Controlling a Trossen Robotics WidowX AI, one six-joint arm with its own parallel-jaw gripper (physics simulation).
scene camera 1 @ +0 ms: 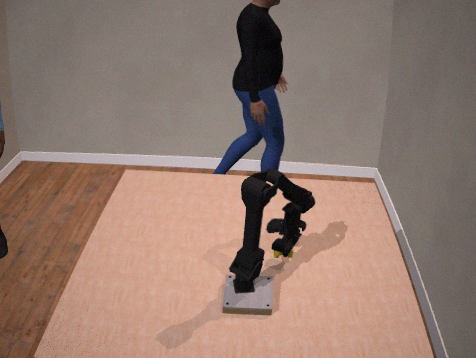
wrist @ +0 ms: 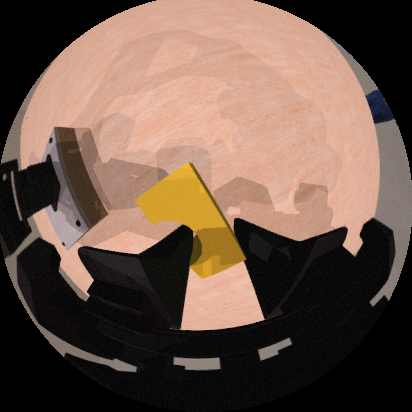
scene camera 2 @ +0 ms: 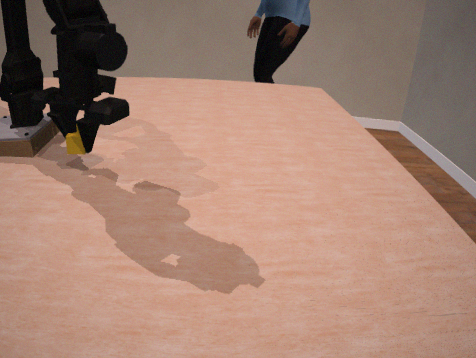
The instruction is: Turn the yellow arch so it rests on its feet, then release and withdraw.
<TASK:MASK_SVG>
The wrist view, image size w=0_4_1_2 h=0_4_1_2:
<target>my gripper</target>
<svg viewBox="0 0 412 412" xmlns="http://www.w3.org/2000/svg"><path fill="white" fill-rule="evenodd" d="M392 229L371 217L361 227L362 244L354 256L342 246L347 234L345 226L298 241L234 218L234 235L246 258L243 261L264 320L228 328L180 329L193 247L193 230L184 224L138 254L78 247L78 256L93 278L86 290L86 301L58 272L61 257L54 244L40 237L16 255L17 284L34 318L49 332L91 354L136 366L136 371L116 370L65 352L66 360L101 385L167 409L236 410L278 399L304 387L354 349L388 302L385 295L373 306L369 301L388 280L395 255ZM173 357L219 357L220 369L185 369L185 365L173 364ZM290 338L291 344L277 350L278 354L260 360L258 349Z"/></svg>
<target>yellow arch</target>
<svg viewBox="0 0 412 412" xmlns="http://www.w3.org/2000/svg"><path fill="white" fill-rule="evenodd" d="M187 162L135 199L135 202L151 224L162 220L177 221L188 226L196 233L193 236L189 267L202 279L231 267L246 258L233 230L192 162Z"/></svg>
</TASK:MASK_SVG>
